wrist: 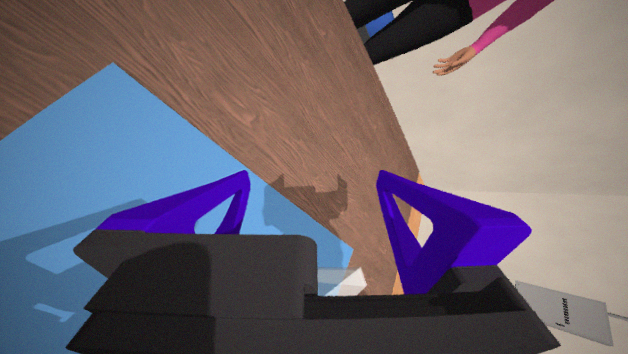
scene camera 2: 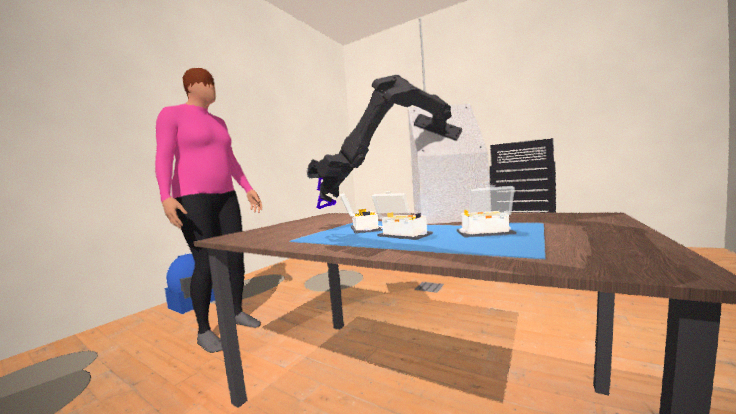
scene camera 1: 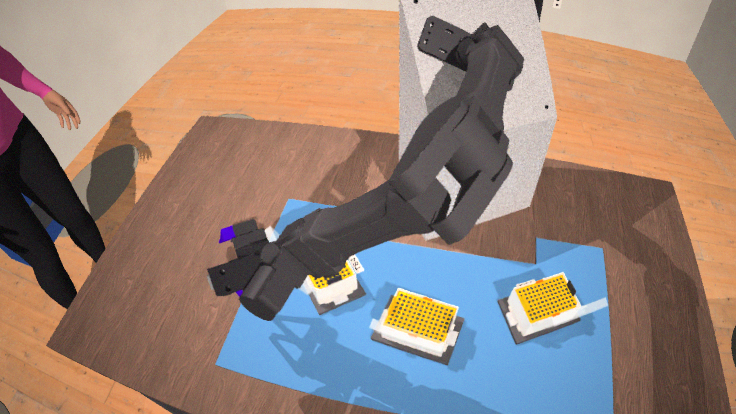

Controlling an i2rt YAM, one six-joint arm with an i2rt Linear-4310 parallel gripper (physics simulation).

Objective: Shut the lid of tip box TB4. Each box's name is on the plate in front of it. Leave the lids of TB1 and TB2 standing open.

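Frame: origin at the arm's base, x right, y down, z ahead, level; metres.
Seen in the pictures: gripper, fingertip midpoint: (wrist: 313, 177) (scene camera 2: 318, 199); arm's base, link origin: (scene camera 2: 437, 127) (scene camera 1: 470, 54).
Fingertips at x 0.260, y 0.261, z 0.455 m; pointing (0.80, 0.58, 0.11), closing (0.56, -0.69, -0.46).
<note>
Offsets run from my fingertips to a thing's top centre. "*": to the spot under its first point. Level surfaces: height alone.
Tip box TB4 @(dx -0.117, dy +0.068, dz -0.146 m) (scene camera 1: 333, 291) (scene camera 2: 365, 221) stands at the left of the group, partly hidden by the arm in scene camera 1. Its name plate @(* dx -0.148, dy +0.132, dz -0.190 m) (scene camera 1: 355, 264) shows beside it. Its lid @(* dx -0.122, dy +0.025, dz -0.045 m) (scene camera 2: 347, 204) stands open, leaning outward to the left; a small part of the lid (scene camera 1: 270, 234) (wrist: 354, 283) also shows in scene camera 1 and the wrist view. My gripper (scene camera 1: 229, 264) (scene camera 2: 322, 193) (wrist: 313, 177) is open and empty, above and to the left of the lid, on its outer side. The middle box @(dx -0.332, dy +0.068, dz -0.124 m) (scene camera 1: 421, 316) (scene camera 2: 405, 227) and right box @(dx -0.537, dy +0.068, dz -0.263 m) (scene camera 1: 546, 301) (scene camera 2: 485, 223) have open lids; their names cannot be read.
The boxes stand on a blue mat @(dy +0.134 m) (scene camera 1: 494, 370) (scene camera 2: 530, 244) (wrist: 115, 130) on a brown table @(dy +0.137 m) (scene camera 1: 128, 288) (scene camera 2: 607, 247) (wrist: 280, 100). The arm reaches over the mat from a grey pedestal (scene camera 1: 532, 144) (scene camera 2: 447, 190). A person (scene camera 1: 30, 154) (scene camera 2: 198, 149) stands beyond the table's left edge.
</note>
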